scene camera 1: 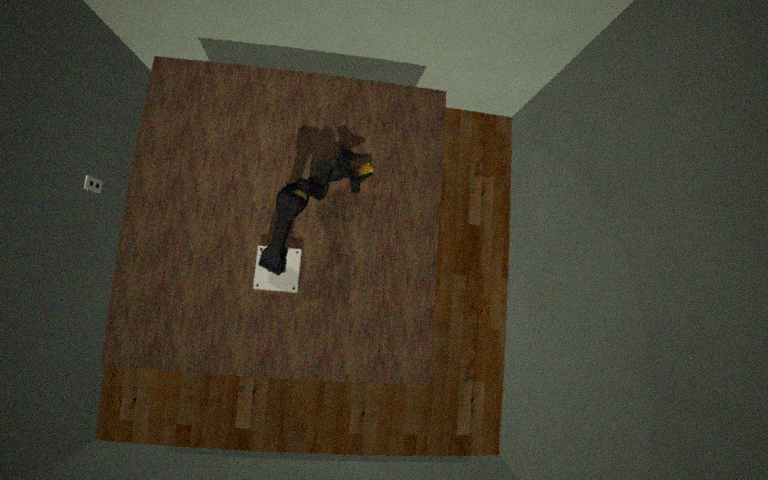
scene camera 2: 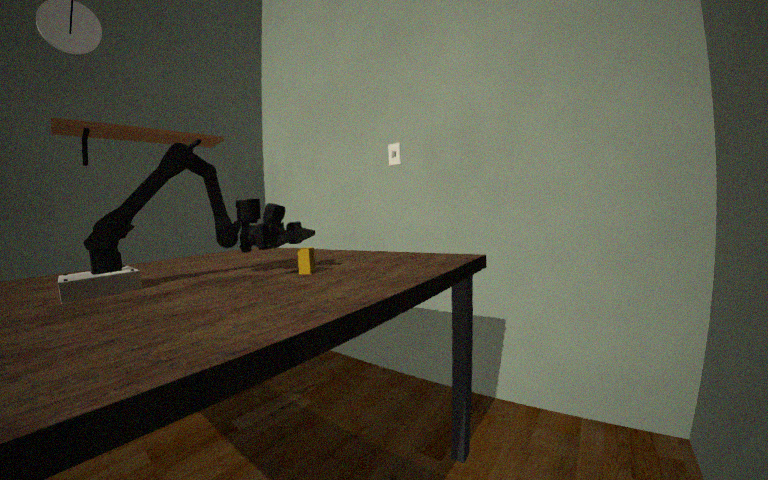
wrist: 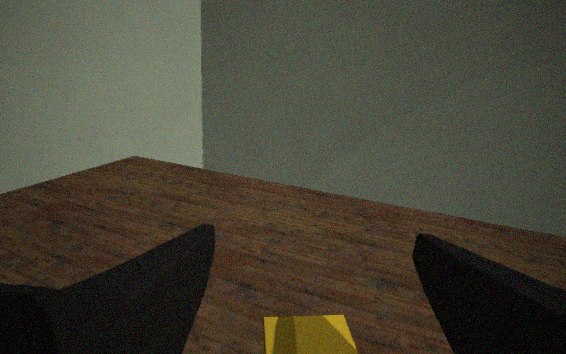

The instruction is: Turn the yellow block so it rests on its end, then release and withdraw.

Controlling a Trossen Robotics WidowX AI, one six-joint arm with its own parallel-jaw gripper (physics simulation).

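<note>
The yellow block (scene camera 1: 367, 168) (scene camera 2: 305, 261) stands upright on its end on the table. In the wrist view, part of the yellow block (wrist: 310, 335) shows at the bottom edge, with shadow bands across its top; its lower part is out of that view. My gripper (scene camera 1: 371, 165) (scene camera 2: 313, 232) (wrist: 315, 241) is open and empty. Its fingers are roughly level and sit above the block's top, one to each side of it as seen from above. In the scene camera 2 view there is a small gap between the fingers and the block.
The arm's white base plate (scene camera 1: 277, 283) (scene camera 2: 101, 285) is fixed on the brown wooden table (scene camera 1: 362, 316) (scene camera 2: 226, 339) (wrist: 300, 215). A wooden shelf (scene camera 2: 135, 133) is on the wall behind the arm. The table's far corner and edge show in the wrist view.
</note>
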